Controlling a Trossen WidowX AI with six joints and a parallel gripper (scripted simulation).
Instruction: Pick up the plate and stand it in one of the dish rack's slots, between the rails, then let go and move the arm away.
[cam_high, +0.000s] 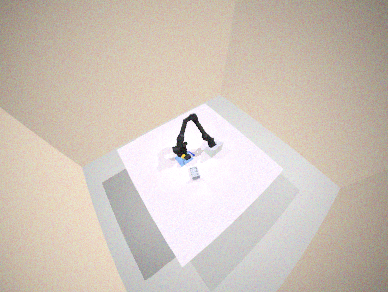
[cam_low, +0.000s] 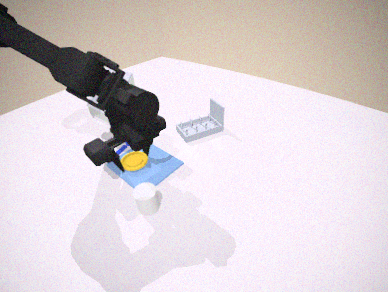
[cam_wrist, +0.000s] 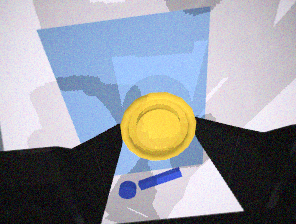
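My gripper tip is now 20 mm to the right of the blue mat, 10 mm short of it and 10 mm above it. From my gripper tip the other things lie so: white round cup: 120 mm ahead, 50 mm to the right, 20 mm above; then yellow plate: 10 mm above; then grey dish rack: 220 mm to the left, 20 mm above, 10 mm ahead.
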